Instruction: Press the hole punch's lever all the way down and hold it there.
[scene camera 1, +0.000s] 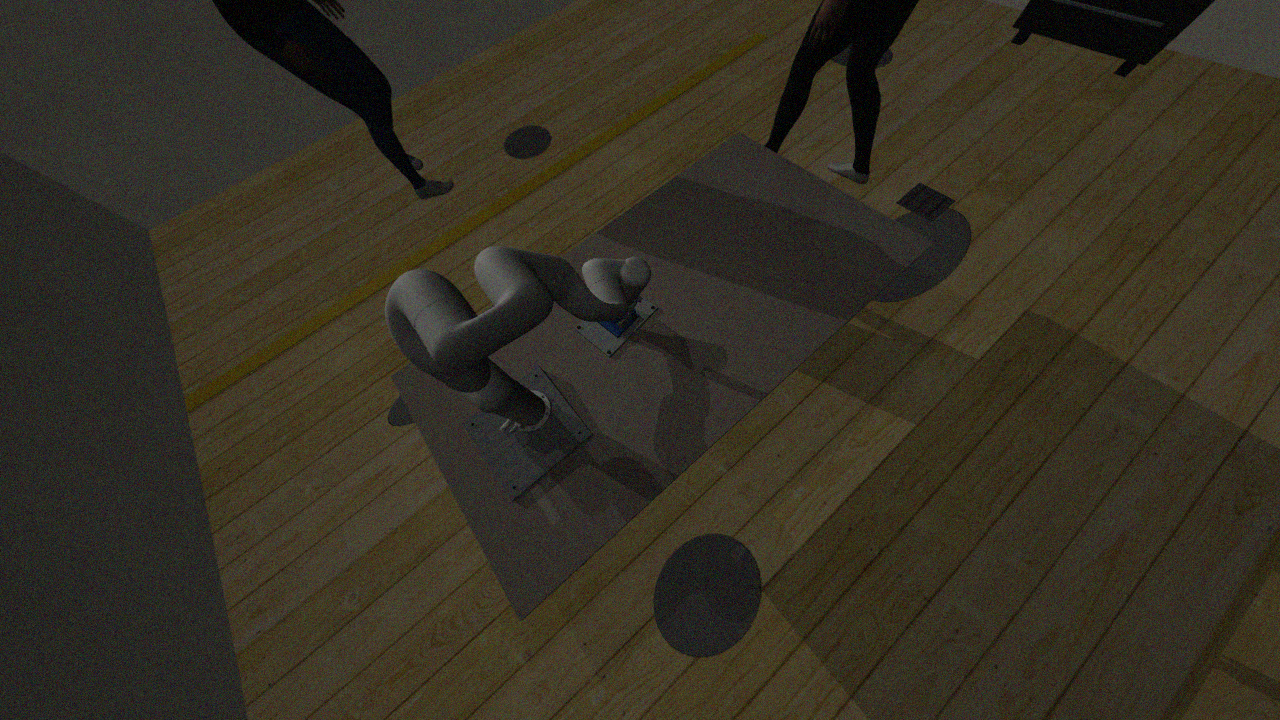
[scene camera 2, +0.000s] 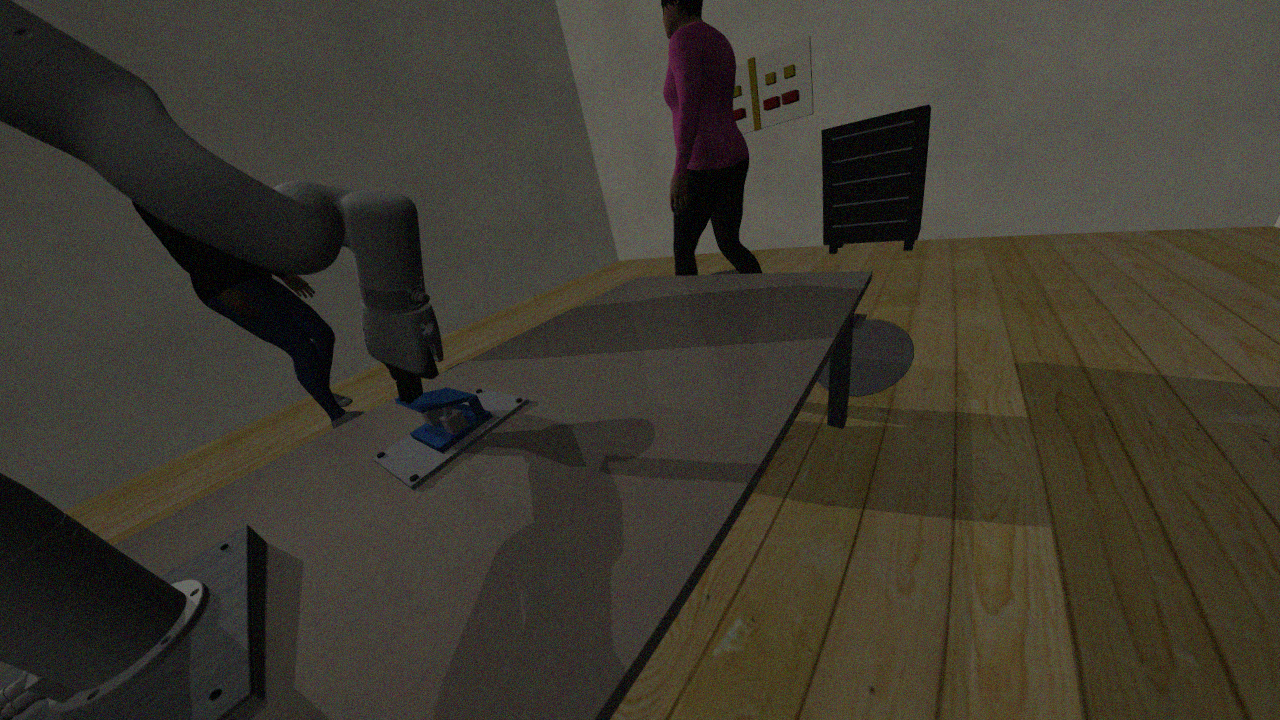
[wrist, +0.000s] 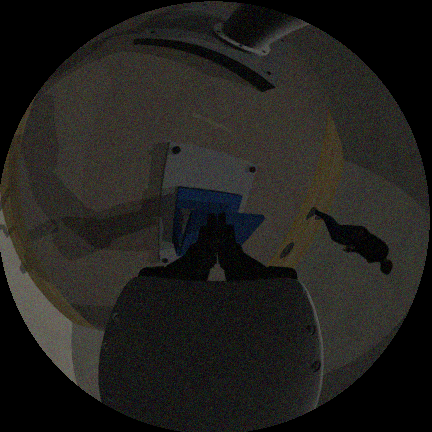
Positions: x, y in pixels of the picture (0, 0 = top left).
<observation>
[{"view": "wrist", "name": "my gripper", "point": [217, 224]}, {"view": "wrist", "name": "pale mounting plate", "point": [187, 165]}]
</observation>
